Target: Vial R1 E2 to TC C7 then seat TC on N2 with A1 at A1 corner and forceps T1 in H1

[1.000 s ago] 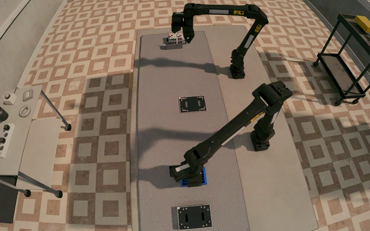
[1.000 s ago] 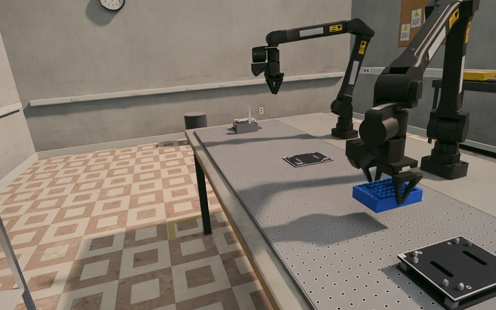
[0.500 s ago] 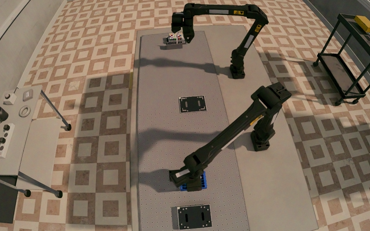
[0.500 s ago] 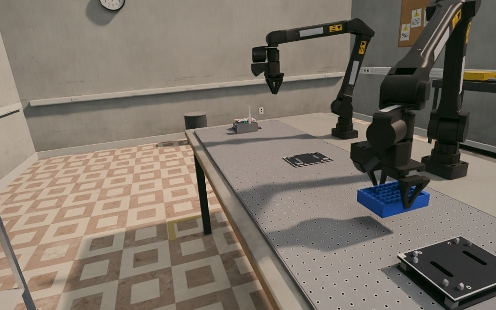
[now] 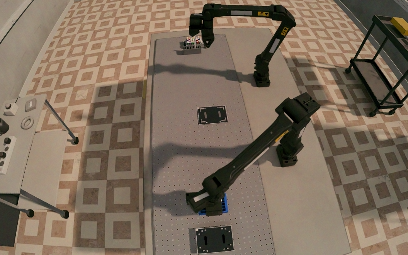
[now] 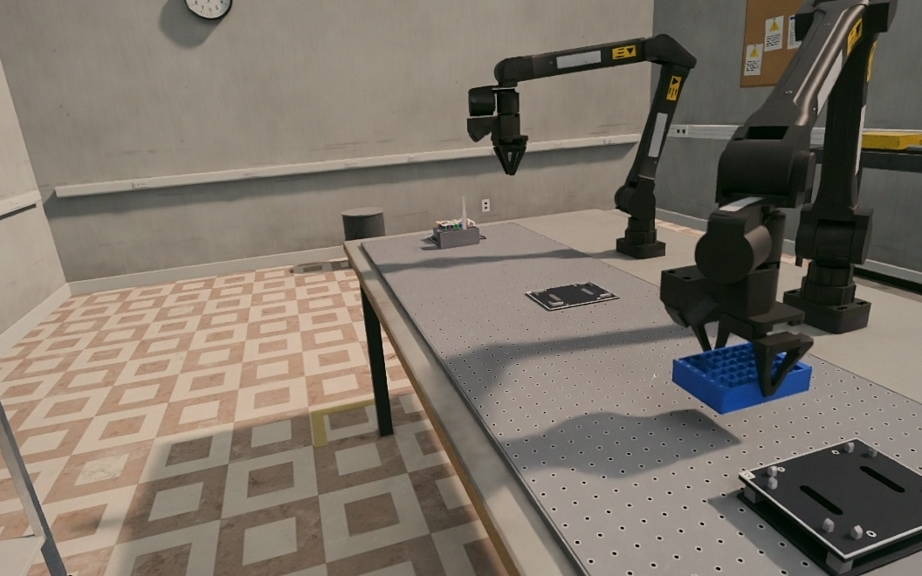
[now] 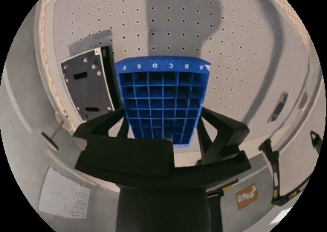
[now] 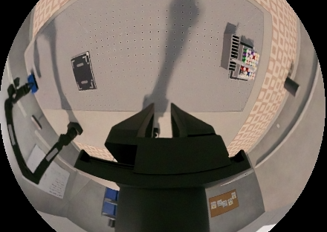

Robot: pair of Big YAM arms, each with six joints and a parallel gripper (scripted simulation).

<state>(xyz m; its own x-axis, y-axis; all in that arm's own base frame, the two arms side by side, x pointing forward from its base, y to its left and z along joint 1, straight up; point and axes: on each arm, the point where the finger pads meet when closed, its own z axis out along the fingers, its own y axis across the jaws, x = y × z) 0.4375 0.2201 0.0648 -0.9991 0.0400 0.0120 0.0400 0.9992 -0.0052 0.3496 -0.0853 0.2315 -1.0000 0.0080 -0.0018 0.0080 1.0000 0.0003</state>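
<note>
Right now the nest N2 is 160 mm to the left of my left hand, 60 mm below it and 10 mm ahead of it. Also, from my left hand: forceps T1: 1110 mm to the right, 20 mm behind, 10 mm below.
</note>
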